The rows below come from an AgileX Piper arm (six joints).
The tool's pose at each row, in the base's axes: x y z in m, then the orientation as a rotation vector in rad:
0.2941 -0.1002 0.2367 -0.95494 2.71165 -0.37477
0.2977 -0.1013 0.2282 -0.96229 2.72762 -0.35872
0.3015 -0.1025 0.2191 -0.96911 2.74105 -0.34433
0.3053 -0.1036 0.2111 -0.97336 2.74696 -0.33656
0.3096 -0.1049 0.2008 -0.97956 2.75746 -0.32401
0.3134 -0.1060 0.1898 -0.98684 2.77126 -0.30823
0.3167 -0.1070 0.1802 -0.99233 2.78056 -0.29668
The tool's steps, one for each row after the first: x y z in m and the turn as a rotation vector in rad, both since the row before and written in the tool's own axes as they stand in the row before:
-0.0008 -0.0002 0.0093 -0.01680 0.01026 -0.00159
-0.0009 -0.0004 0.0099 -0.01472 0.00857 -0.00170
-0.0012 -0.0008 0.0088 -0.00754 0.00360 -0.00146
-0.0012 -0.0006 0.0112 -0.01238 0.00659 -0.00180
-0.0010 -0.0001 0.0116 -0.01565 0.00881 -0.00185
-0.0009 -0.0003 0.0102 -0.01116 0.00585 -0.00157

